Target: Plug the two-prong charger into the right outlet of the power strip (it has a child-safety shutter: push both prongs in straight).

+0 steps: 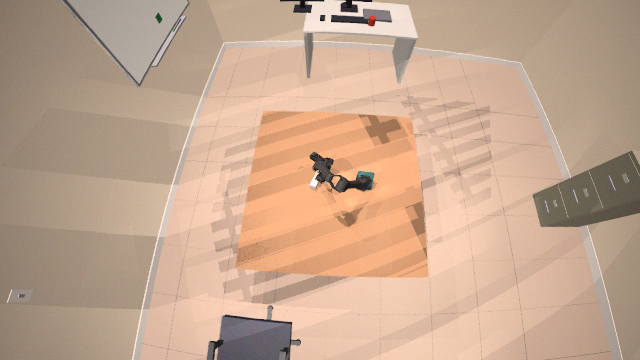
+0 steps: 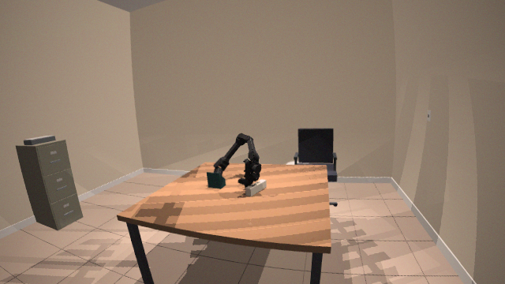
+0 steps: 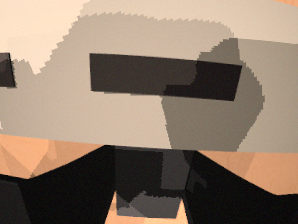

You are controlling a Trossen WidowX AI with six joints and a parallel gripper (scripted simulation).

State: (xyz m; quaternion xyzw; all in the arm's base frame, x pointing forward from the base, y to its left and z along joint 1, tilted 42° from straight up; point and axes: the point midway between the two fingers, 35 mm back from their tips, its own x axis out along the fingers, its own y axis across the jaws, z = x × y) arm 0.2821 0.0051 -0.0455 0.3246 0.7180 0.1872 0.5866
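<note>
My gripper tip is 20 mm short of the dark two-prong charger and 10 mm below it.
</note>
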